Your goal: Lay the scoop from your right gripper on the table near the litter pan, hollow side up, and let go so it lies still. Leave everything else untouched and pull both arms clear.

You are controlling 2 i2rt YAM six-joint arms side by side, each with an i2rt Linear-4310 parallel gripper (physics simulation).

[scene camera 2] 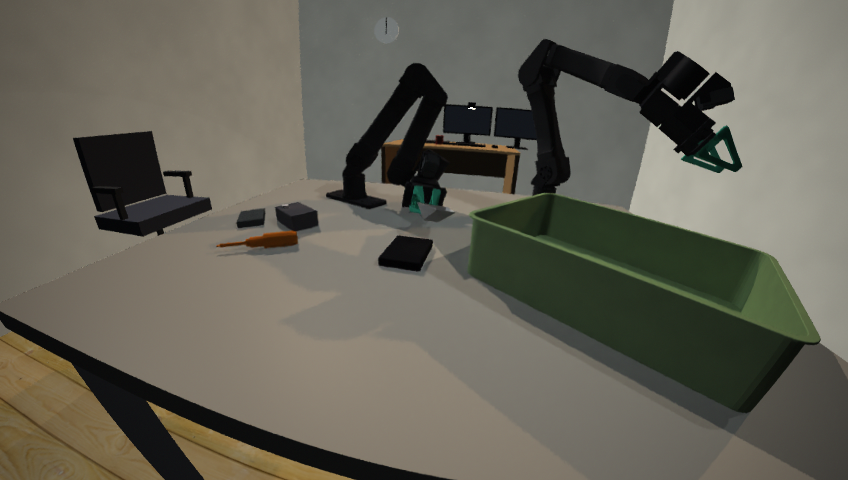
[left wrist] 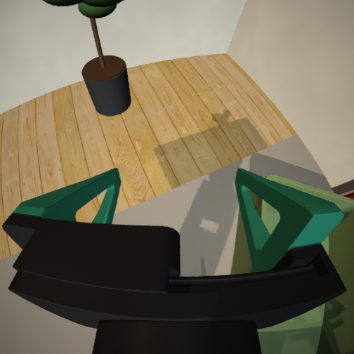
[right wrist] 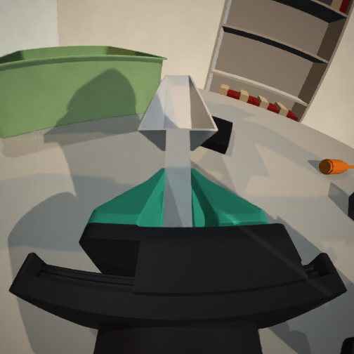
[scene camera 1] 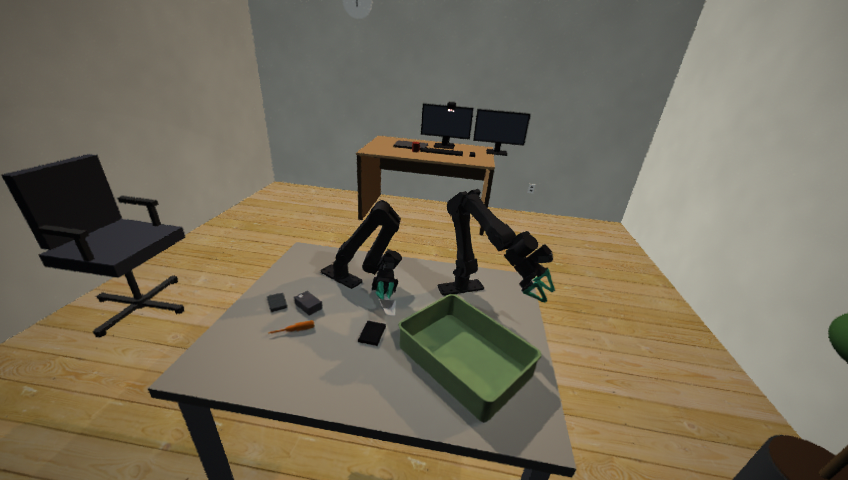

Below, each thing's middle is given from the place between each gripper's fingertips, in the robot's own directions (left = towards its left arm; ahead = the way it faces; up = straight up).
Labels:
The grey scoop (right wrist: pixel 177 120) is 50 mm ahead of my right hand, 20 mm to the left of it and 20 mm above it. The rest, counted from my right hand: green litter pan (scene camera 2: pixel 721 318) (230 mm ahead, 310 mm to the left, 20 mm above); then dark box (scene camera 2: pixel 295 216) (40 mm ahead, 300 mm to the right, 10 mm below); then orange screwdriver (scene camera 2: pixel 278 239) (180 mm ahead, 300 mm to the right, 20 mm below).
The green litter pan lies 280 mm to the right of my left hand, 150 mm below it and 130 mm ahead of it. Also, from my left hand: grey scoop (560 mm to the right, 150 mm below, 60 mm behind); dark box (880 mm to the right, 180 mm below, 60 mm behind); orange screwdriver (890 mm to the right, 190 mm below, 70 mm ahead).

